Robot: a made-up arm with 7 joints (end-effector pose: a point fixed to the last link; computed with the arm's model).
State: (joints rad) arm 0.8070 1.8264 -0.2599 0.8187 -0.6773 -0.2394 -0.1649
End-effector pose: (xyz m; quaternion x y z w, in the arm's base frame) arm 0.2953 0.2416 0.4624 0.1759 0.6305 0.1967 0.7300
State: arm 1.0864 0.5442 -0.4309 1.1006 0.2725 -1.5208 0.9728
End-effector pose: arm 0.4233 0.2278 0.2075 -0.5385 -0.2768 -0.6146 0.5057
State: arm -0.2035 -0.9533 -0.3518 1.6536 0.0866 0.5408 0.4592
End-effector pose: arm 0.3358 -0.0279 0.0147 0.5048 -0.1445 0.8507 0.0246
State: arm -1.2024 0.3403 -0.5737 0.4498 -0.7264 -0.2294 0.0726
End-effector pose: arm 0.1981 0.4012 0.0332 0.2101 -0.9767 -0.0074 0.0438
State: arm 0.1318 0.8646 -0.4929 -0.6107 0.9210 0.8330 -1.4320
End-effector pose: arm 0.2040 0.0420 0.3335 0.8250 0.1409 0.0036 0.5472
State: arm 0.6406 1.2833 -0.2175 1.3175 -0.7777 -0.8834 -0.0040
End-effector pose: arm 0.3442 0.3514 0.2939 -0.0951 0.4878 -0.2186 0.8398
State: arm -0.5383 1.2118 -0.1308 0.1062 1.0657 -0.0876 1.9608
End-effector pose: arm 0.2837 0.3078 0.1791 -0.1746 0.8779 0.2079 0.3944
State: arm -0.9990 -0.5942 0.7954 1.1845 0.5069 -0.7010 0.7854
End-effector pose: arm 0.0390 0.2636 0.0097 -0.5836 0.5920 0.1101 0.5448
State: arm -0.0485 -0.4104 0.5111 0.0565 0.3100 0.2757 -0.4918
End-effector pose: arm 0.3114 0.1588 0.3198 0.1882 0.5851 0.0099 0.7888
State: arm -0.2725 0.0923 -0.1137 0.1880 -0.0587 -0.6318 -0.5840
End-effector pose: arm 0.2530 0.2472 0.2644 0.1573 0.4103 -0.0175 0.8981
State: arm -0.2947 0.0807 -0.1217 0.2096 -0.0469 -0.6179 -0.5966
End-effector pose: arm 0.2514 0.2523 0.2585 0.1449 0.4163 -0.0198 0.8974
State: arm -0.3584 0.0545 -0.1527 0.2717 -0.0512 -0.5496 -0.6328
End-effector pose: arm 0.2542 0.2681 0.2422 0.1081 0.4607 -0.0363 0.8802
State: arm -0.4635 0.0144 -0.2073 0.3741 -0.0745 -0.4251 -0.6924
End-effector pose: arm 0.2579 0.2944 0.2115 0.0434 0.5365 -0.0702 0.8398
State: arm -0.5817 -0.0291 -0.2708 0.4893 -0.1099 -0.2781 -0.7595
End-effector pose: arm 0.2553 0.3224 0.1712 -0.0358 0.6100 -0.1147 0.7833
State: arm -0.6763 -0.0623 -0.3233 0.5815 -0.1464 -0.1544 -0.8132
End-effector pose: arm 0.2471 0.3424 0.1351 -0.1043 0.6565 -0.1555 0.7307
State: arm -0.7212 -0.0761 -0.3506 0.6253 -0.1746 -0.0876 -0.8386
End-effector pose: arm 0.2427 0.3509 0.1157 -0.1393 0.6771 -0.1812 0.6995
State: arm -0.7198 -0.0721 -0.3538 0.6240 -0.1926 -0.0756 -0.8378
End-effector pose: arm 0.2465 0.3513 0.1132 -0.1401 0.6841 -0.1908 0.6899
